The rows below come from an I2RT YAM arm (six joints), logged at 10 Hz.
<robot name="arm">
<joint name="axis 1" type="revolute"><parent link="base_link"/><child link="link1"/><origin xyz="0 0 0.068"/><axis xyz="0 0 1"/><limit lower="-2.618" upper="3.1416"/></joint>
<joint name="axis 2" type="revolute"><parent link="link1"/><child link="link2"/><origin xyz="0.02 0.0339 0.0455"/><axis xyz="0 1 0"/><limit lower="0" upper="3.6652"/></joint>
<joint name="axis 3" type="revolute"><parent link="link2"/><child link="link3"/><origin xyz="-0.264 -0.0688 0"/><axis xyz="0 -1 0"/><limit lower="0" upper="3.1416"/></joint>
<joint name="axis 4" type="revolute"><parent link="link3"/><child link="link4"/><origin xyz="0.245 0.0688 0.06"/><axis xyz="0 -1 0"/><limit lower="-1.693" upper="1.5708"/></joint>
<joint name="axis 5" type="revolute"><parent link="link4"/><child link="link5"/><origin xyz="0.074 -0.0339 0.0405"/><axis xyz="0 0 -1"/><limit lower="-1.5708" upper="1.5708"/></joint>
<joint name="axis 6" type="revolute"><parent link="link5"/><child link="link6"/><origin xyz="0.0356 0 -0.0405"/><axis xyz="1 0 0"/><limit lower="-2.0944" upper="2.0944"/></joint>
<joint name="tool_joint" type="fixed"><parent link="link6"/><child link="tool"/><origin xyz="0 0 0" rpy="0 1.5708 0"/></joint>
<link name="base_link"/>
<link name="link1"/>
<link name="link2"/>
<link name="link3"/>
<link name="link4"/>
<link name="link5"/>
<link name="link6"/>
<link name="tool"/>
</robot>
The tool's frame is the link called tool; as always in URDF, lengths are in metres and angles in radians.
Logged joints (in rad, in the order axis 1, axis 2, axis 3, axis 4, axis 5, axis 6), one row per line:
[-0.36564, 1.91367, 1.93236, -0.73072, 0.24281, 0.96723]
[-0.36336, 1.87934, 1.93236, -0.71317, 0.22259, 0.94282]
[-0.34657, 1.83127, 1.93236, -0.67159, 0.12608, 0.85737]
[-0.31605, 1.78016, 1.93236, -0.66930, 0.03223, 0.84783]
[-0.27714, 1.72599, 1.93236, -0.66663, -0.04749, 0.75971]
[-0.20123, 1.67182, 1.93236, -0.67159, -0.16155, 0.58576]
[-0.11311, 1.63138, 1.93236, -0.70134, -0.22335, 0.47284]
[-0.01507, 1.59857, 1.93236, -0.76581, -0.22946, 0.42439]
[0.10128, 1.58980, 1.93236, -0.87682, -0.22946, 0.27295]
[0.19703, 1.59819, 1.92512, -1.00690, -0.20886, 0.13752]
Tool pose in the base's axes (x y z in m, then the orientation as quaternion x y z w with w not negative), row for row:
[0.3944, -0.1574, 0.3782, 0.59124, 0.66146, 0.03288, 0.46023]
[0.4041, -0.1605, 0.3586, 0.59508, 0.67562, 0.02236, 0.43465]
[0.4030, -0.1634, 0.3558, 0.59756, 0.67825, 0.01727, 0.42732]
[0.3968, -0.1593, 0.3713, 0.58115, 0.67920, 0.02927, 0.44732]
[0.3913, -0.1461, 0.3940, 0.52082, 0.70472, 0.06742, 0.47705]
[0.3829, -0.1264, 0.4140, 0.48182, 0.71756, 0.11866, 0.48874]
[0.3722, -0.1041, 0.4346, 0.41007, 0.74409, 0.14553, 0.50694]
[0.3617, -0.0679, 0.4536, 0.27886, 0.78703, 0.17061, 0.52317]
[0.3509, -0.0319, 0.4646, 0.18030, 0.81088, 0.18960, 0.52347]
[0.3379, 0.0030, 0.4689, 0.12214, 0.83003, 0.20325, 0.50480]
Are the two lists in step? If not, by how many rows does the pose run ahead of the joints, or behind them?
The pose runs 2 rows behind the joints: the pose in row i belongs to the joints in row i - 2.
